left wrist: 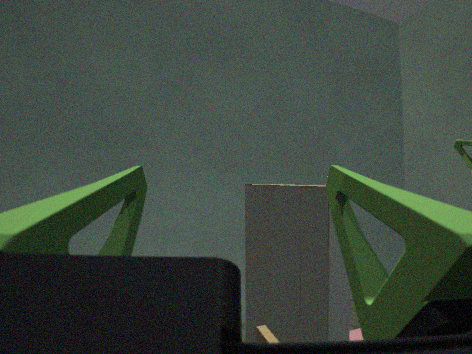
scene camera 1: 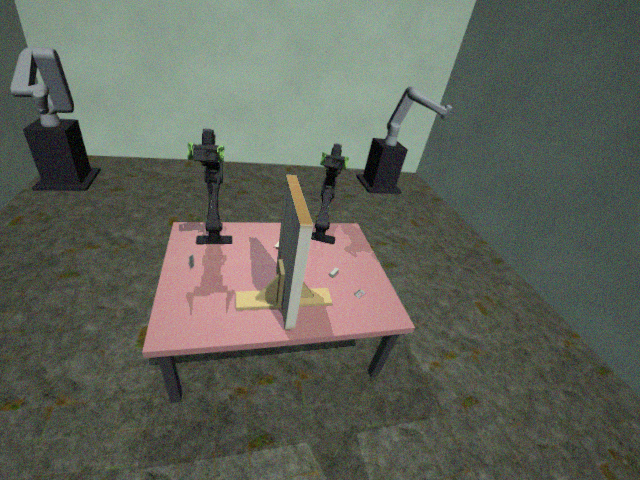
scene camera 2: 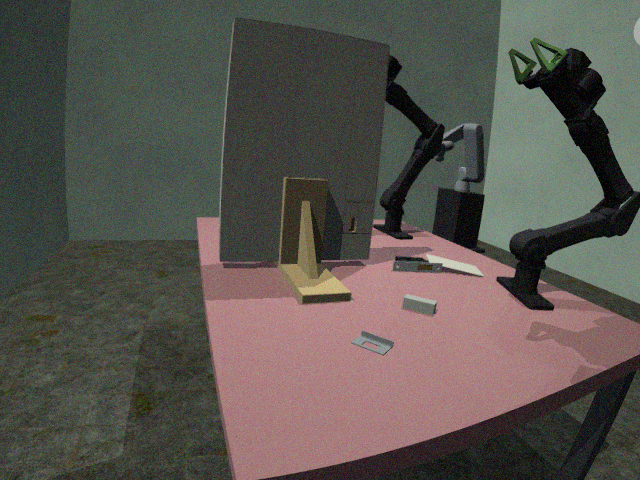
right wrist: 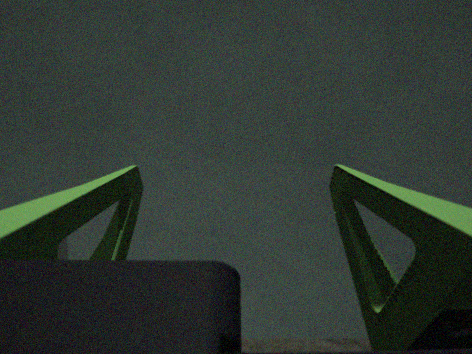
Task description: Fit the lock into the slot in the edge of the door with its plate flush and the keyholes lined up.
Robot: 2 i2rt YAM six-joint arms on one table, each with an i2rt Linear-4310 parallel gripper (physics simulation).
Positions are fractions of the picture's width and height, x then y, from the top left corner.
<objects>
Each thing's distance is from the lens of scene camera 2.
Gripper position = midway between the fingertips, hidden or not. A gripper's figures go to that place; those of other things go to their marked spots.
my left gripper (scene camera 2: 0.81, 0.09): 0.93 m
wooden stand (scene camera 2: 0.48, 0.42): 0.84 m
</objects>
